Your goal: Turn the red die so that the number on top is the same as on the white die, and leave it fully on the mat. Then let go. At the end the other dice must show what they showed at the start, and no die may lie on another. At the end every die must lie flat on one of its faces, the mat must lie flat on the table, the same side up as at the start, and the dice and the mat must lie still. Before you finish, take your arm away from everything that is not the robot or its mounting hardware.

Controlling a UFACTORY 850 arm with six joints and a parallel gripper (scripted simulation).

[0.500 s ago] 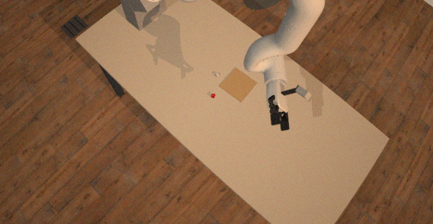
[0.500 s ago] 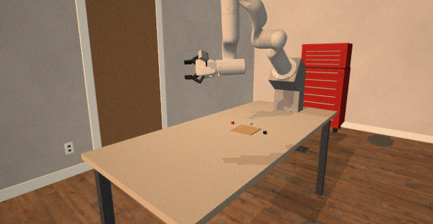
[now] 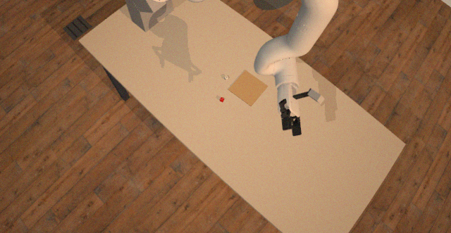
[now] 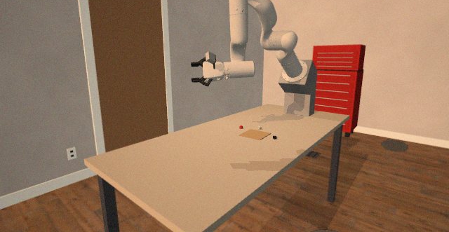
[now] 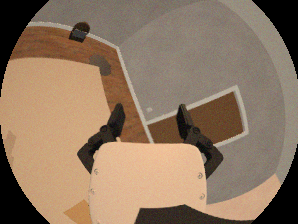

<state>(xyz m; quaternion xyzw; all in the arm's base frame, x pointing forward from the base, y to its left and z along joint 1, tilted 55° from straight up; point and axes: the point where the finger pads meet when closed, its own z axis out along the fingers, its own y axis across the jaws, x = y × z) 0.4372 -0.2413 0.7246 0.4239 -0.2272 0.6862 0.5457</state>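
My gripper is now 37 cm above the red die, 33 cm past it and 13 cm to the right of it. The rest, counted from my hand: black die 38 cm to the left, 37 cm below, 24 cm behind; white die 37 cm below, 37 cm behind, 25 cm to the left; mat 38 cm below, 25 cm to the left, 25 cm behind.
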